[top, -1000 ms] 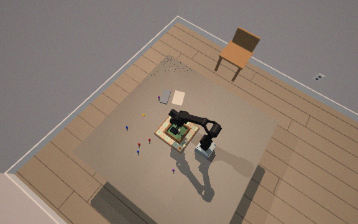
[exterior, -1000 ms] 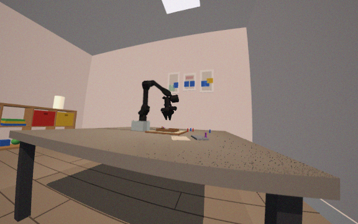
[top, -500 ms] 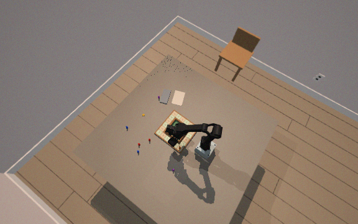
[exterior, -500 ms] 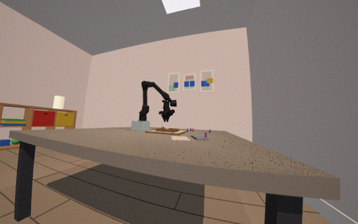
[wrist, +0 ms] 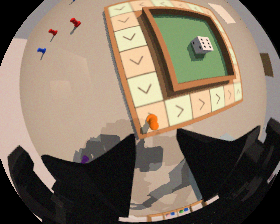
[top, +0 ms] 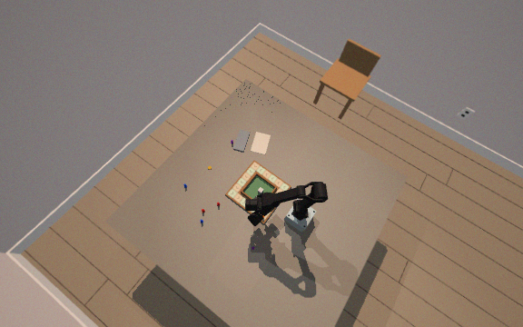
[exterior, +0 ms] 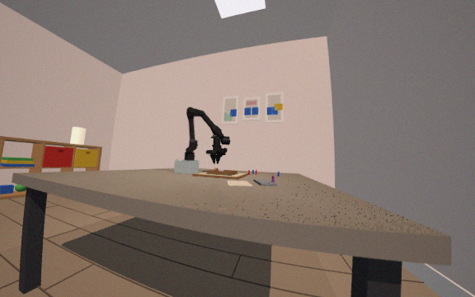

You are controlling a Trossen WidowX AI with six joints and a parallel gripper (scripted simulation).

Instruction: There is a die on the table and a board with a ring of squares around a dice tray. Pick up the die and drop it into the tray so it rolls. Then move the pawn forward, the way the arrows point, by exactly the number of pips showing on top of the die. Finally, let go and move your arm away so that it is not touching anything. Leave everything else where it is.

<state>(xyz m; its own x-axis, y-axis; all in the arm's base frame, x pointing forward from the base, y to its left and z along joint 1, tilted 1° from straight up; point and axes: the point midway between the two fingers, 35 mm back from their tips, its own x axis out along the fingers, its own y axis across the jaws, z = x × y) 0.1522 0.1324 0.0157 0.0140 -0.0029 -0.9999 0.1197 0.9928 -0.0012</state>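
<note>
My gripper tip is now 50 mm above the orange pawn. Round my gripper tip: white die: 100 mm ahead, 110 mm to the right, 50 mm below; then green dice tray: 120 mm ahead, 110 mm to the right, 70 mm below; then beige card: 320 mm ahead, 370 mm to the right, 70 mm below.
</note>
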